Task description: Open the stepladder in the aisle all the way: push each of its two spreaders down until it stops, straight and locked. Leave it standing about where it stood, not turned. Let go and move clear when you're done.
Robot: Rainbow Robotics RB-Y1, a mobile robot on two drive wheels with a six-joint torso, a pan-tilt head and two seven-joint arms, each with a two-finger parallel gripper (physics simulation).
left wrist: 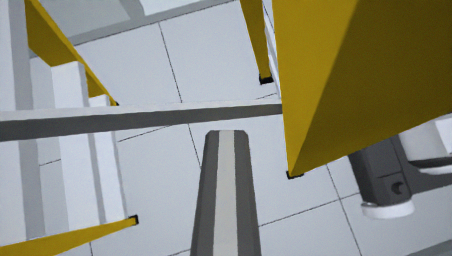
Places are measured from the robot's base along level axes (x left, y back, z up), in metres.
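Pixels of known places: left gripper, between the fingertips: [227, 145].
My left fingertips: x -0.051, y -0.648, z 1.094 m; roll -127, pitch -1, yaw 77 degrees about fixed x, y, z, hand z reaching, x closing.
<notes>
Behind a point stands the place of what it marks.
The stepladder shows in the left wrist view from above, with a yellow side rail [320, 65] large at the right and white treads [75, 155] {x -0.175, y -1.018, z 0.597 m} between yellow rails at the left. One grey spreader [150, 117] {x -0.067, y -0.676, z 1.108 m} crosses from the left edge to the right-hand yellow rail and looks like one nearly straight bar. Whether it is locked I cannot tell. My left gripper [227, 145] {x -0.051, y -0.648, z 1.094 m} is shut and empty. Its tip is beside the spreader, just below it in the picture; contact is not clear. The other spreader cannot be made out. My right gripper does not show.
Below the ladder is a pale tiled floor [155, 175] {x -0.117, y -1.001, z 0.002 m}. Black feet [295, 174] {x 0.006, y -0.472, z 0.540 m} [266, 79] {x -0.449, y -0.351, z 0.070 m} [133, 220] {x 0.056, y -1.088, z 0.135 m} end the yellow rails. A dark grey and white part with a white disc [388, 210], possibly of my base, is at the lower right. A grey band runs along the top left.
</notes>
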